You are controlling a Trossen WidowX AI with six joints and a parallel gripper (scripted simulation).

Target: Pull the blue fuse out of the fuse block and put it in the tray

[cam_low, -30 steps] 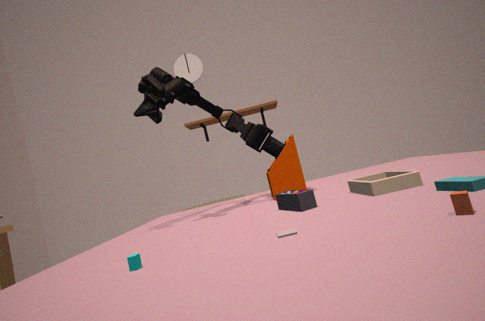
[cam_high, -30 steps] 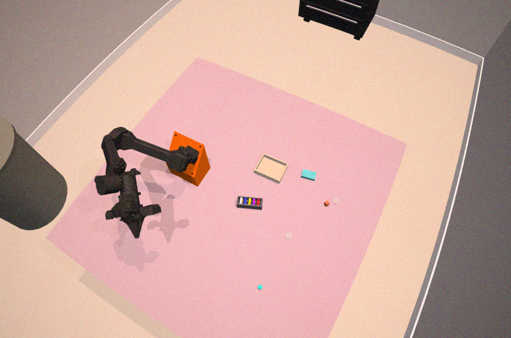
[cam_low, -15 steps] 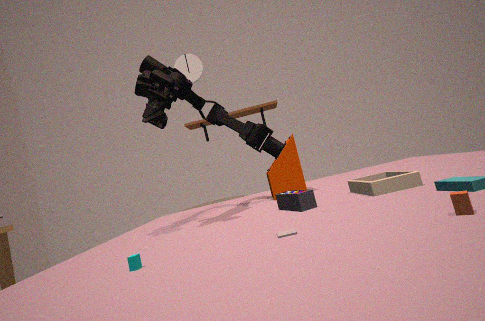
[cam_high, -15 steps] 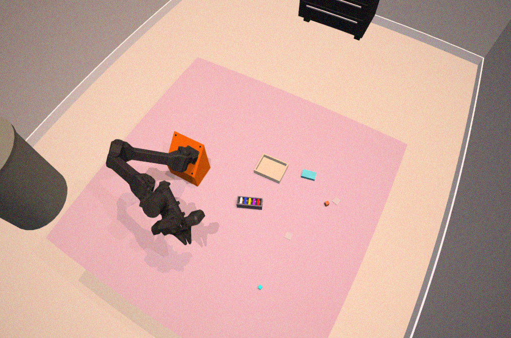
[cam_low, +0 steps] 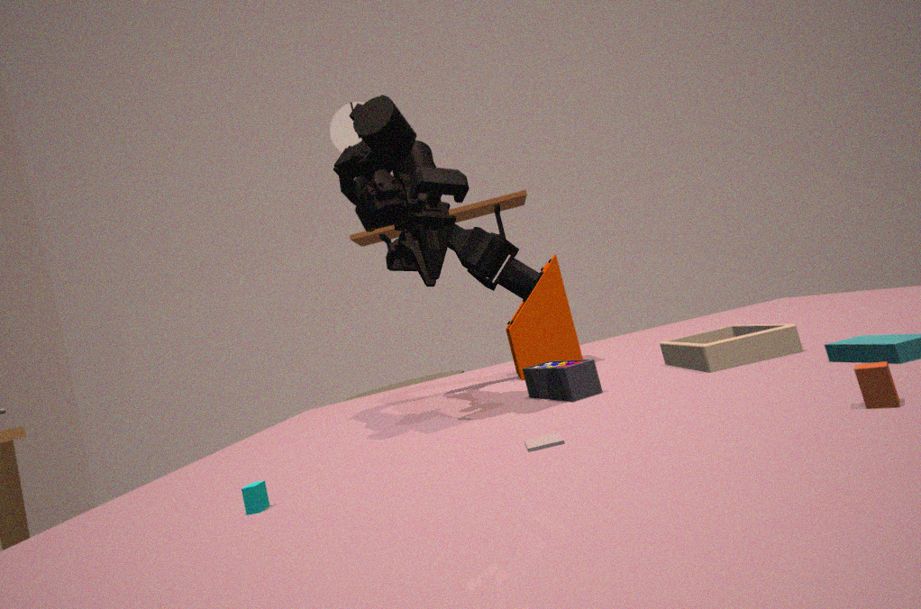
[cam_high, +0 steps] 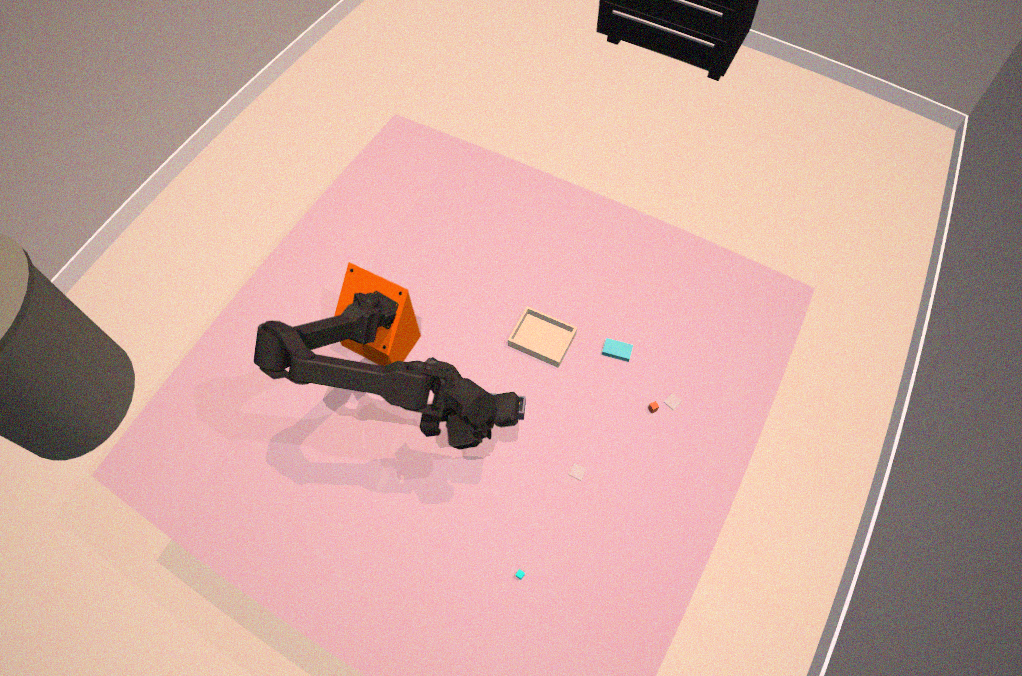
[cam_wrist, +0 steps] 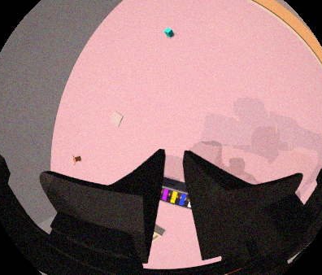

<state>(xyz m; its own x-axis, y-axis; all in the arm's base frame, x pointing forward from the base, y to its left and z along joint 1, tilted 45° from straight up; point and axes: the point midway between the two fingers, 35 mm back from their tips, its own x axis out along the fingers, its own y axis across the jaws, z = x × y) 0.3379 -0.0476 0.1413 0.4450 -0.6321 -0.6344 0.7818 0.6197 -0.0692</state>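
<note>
My gripper tip is 150 mm above the blue fuse, 110 mm to the right of it and 70 mm past it. The rest, counted from my gripper tip: orange block: 300 mm to the left, 240 mm ahead, 160 mm below; teal cube: 180 mm ahead, 170 mm to the right, 160 mm below; tray: 320 mm to the left, 170 mm below, 60 mm behind.
</note>
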